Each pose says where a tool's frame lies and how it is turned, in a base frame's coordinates. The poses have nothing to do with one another.
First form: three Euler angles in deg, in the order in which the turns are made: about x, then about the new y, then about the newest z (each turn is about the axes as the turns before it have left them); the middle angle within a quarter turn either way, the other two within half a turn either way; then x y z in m.
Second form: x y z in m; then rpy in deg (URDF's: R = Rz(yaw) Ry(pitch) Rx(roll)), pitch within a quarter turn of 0, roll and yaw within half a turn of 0. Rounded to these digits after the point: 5 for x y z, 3 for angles.
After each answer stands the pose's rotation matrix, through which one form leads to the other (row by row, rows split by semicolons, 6 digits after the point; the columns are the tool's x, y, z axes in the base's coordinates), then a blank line. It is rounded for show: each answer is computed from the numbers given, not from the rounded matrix.
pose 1, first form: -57.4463 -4.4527 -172.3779 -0.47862 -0.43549 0.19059
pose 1, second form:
-0.47862 -0.43549 0.19059 57.466 -4.037 -172.151
-0.988173 0.132238 -0.077636; -0.136232 -0.524656 0.840343; 0.070393 0.840981 0.536466

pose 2, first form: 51.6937 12.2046 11.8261 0.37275 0.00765 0.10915
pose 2, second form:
0.37275 0.00765 0.10915 52.686 -1.866 16.832
0.956653 -0.200310 0.211403; 0.289405 0.572710 -0.766973; 0.032560 0.794908 0.605856

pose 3, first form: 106.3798 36.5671 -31.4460 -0.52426 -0.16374 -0.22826
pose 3, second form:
-0.52426 -0.16374 -0.22826 104.034 20.928 42.811
0.685201 0.419004 0.595764; 0.634756 0.057606 -0.770562; -0.357189 0.906155 -0.226494

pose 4, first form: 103.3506 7.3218 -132.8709 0.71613 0.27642 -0.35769
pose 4, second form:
0.71613 0.27642 -0.35769 -109.679 47.147 172.832
-0.674801 0.726913 0.127442; 0.084869 0.247975 -0.965042; -0.733103 -0.640395 -0.229026

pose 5, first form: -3.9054 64.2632 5.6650 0.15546 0.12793 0.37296
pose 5, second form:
0.15546 0.12793 0.37296 2.767 64.295 4.951
0.432117 -0.042864 0.900798; 0.037430 0.998862 0.029576; -0.901040 0.020936 0.433229

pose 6, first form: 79.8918 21.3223 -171.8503 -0.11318 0.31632 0.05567
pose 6, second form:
-0.11318 0.31632 0.05567 -80.562 4.381 -157.645
-0.922142 0.132056 0.363614; -0.379235 -0.122989 -0.917090; -0.076387 -0.983583 0.163494

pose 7, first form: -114.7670 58.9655 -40.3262 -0.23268 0.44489 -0.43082
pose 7, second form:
-0.23268 0.44489 -0.43082 -115.154 -59.460 -39.331
0.393044 0.333635 0.856857; -0.322053 -0.822881 0.468133; 0.861277 -0.459950 -0.215981

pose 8, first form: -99.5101 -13.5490 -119.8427 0.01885 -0.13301 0.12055
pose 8, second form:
0.01885 -0.13301 0.12055 109.357 -61.014 176.648
-0.483772 0.843255 -0.234277; 0.028334 0.282635 0.958809; 0.874735 0.457207 -0.160623

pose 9, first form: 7.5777 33.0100 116.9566 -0.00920 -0.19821 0.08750
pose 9, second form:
-0.00920 -0.19821 0.08750 26.892 -21.244 114.070
-0.380139 -0.747464 0.544785; 0.850999 -0.513392 -0.110583; 0.362346 0.421575 0.831252

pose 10, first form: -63.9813 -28.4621 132.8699 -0.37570 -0.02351 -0.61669
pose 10, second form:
-0.37570 -0.02351 -0.61669 49.912 53.211 177.117
-0.598105 -0.644317 -0.476577; 0.030125 -0.612323 0.790033; -0.800851 0.458166 0.385644

